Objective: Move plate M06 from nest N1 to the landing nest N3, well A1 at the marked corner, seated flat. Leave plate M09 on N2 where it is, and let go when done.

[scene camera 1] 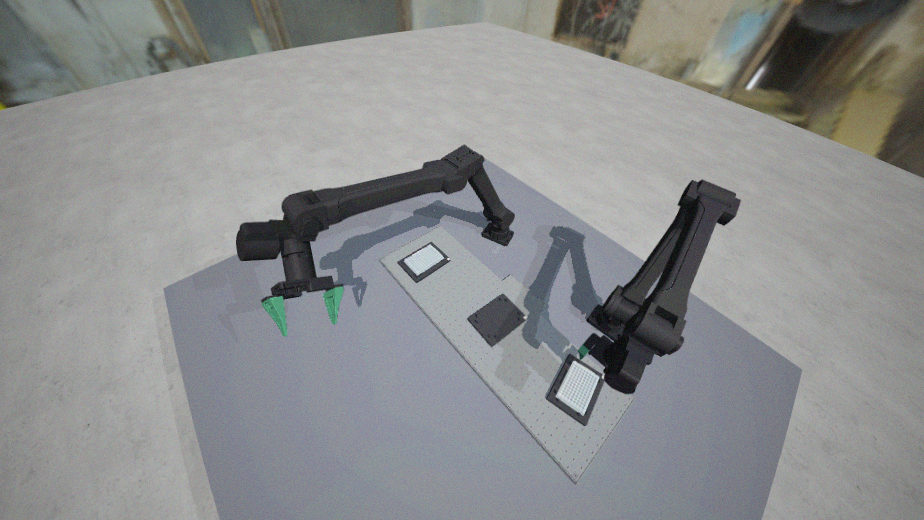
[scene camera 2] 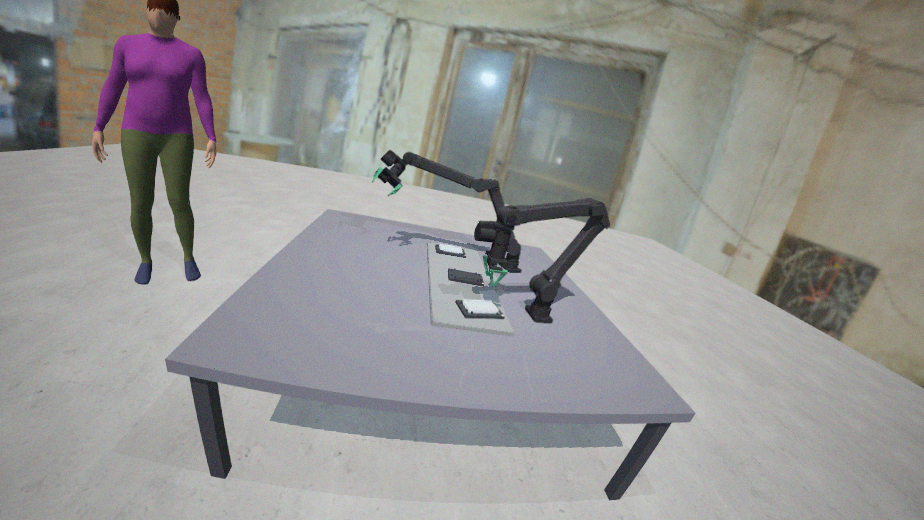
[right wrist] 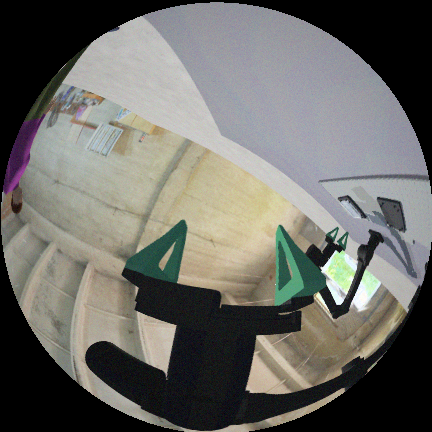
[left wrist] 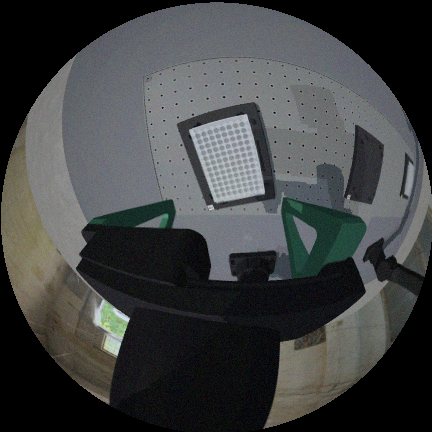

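A white well plate (scene camera 1: 578, 386) (scene camera 2: 479, 306) (left wrist: 230, 160) lies in a dark nest at the board's near end. A second white plate (scene camera 1: 424, 258) (scene camera 2: 450, 249) (left wrist: 409, 177) lies in the far-end nest. The middle nest (scene camera 1: 496, 319) (scene camera 2: 464, 276) (left wrist: 366, 165) (right wrist: 391, 214) is bare, with a small white mark at one corner. No plate or nest labels can be read. My left gripper (scene camera 2: 494, 274) (left wrist: 226, 204) is open and empty, above and beside the near-end plate; its arm partly hides it in scene camera 1. My right gripper (scene camera 1: 309, 328) (scene camera 2: 382, 186) (right wrist: 230, 225) is open and empty, raised well away from the board.
The pale perforated board (scene camera 1: 578, 462) (scene camera 2: 444, 315) (left wrist: 162, 95) bears all three nests on the grey-purple table (scene camera 1: 310, 426) (scene camera 2: 310, 336). The arm bases stand along one side of the board. A person (scene camera 2: 158, 90) stands beyond the table in scene camera 2.
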